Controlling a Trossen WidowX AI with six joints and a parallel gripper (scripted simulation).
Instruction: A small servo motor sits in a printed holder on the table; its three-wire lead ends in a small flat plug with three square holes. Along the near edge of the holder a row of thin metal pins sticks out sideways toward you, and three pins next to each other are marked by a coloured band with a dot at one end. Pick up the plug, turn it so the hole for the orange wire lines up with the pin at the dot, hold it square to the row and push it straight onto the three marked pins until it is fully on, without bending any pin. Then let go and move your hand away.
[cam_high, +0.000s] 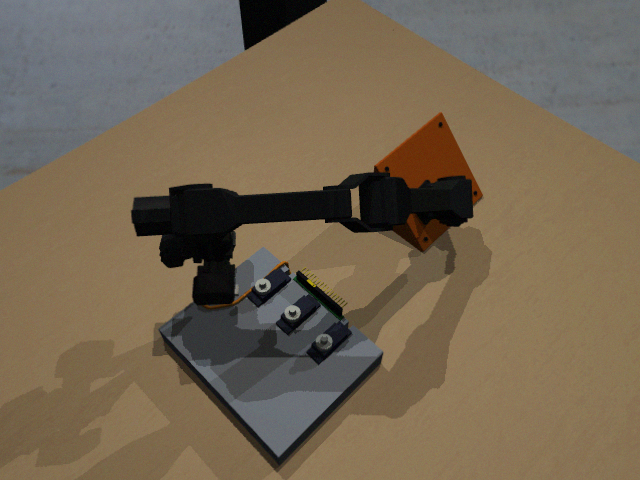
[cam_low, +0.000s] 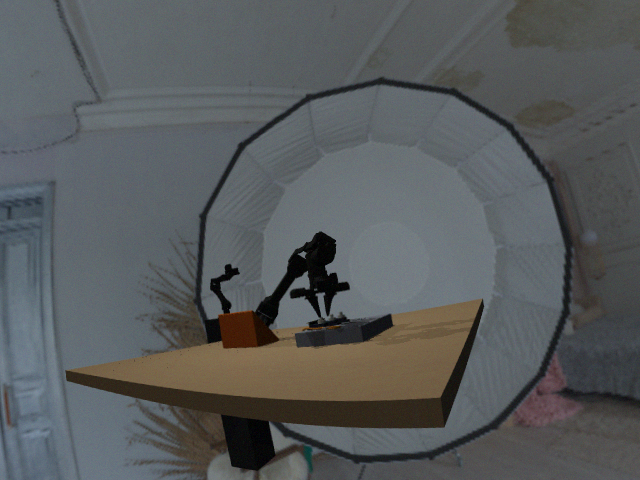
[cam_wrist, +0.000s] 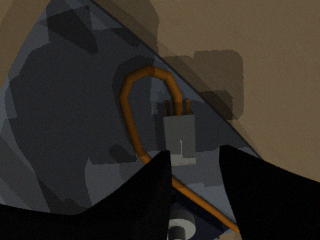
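My gripper tip is 13 cm to the right of the grey printed holder, 7 cm above it and 6 cm short of it.
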